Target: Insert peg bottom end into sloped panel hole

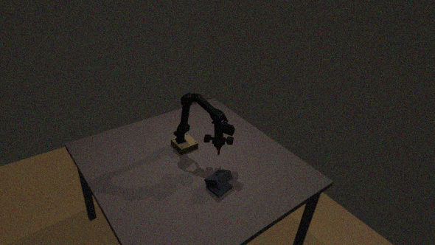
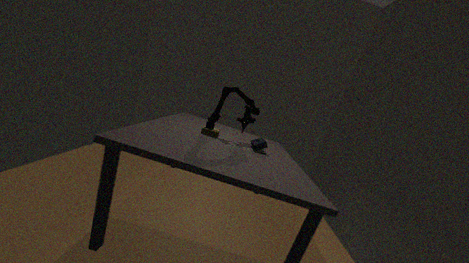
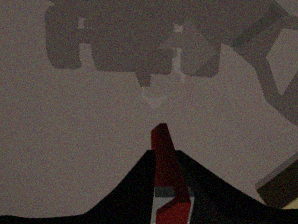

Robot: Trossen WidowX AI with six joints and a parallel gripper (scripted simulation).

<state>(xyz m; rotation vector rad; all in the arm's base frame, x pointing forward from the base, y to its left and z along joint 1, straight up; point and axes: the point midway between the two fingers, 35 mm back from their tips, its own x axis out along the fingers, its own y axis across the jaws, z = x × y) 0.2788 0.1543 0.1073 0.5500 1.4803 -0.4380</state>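
Right now my gripper tip is 18 cm short of the sloped panel, 9 cm to the left of it and 6 cm above it. Round my gripper tip: red peg: 2 cm above.
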